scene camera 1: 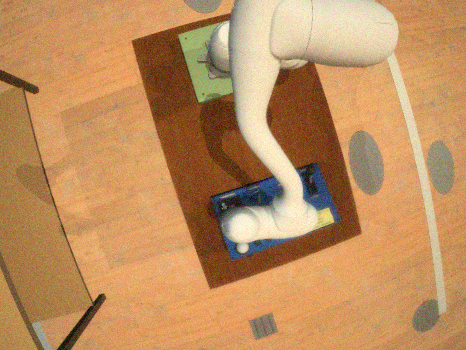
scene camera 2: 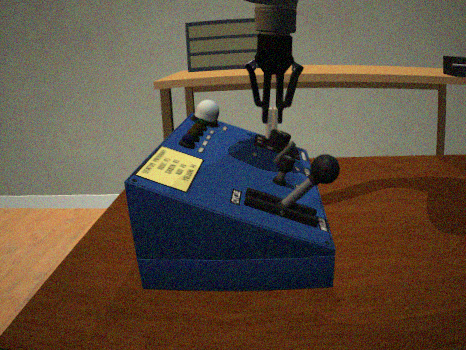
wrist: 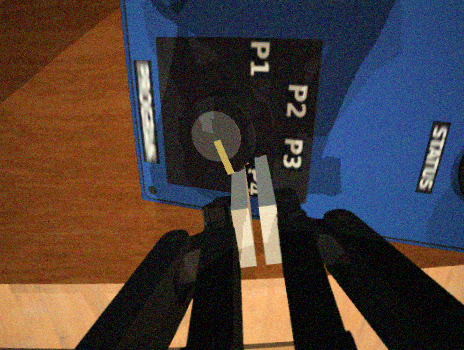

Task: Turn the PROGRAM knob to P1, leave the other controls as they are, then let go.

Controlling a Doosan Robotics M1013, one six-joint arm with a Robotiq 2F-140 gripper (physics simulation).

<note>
I see my gripper (scene camera 2: 271, 138) and a ball-topped lever (scene camera 2: 325, 169).
My gripper also shows in the wrist view (wrist: 252, 179).
</note>
